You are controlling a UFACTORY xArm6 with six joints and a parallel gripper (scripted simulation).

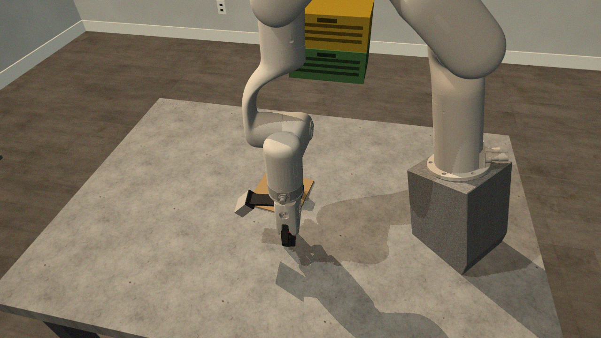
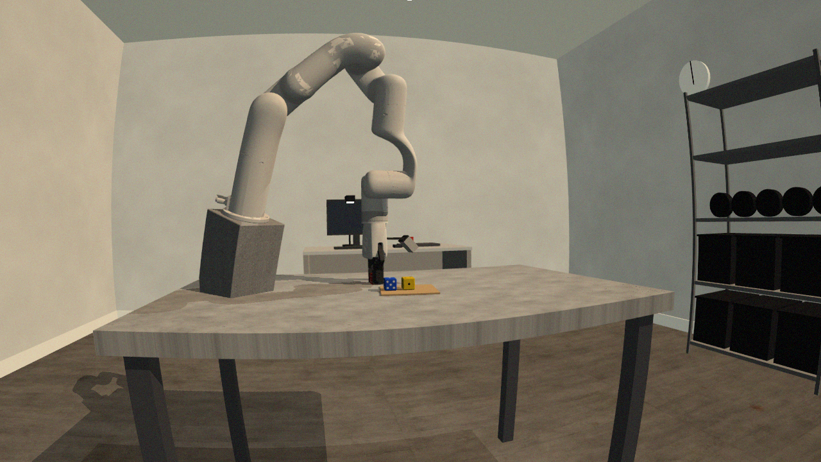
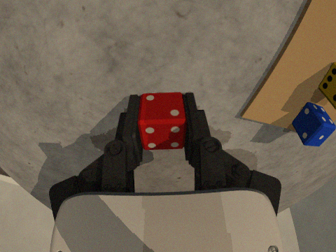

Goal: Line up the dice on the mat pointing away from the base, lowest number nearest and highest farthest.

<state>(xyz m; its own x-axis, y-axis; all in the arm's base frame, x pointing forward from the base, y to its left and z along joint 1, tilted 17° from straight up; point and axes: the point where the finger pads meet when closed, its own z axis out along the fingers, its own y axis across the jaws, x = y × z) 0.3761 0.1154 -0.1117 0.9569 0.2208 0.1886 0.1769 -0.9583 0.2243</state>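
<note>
Now: hand 70 mm short of the yellow die and 140 mm to the left of it. The rest, counted from my hand: red die (10 mm below); blue die (20 mm ahead, 140 mm to the right); mat (70 mm ahead, 140 mm to the right, 20 mm below).
</note>
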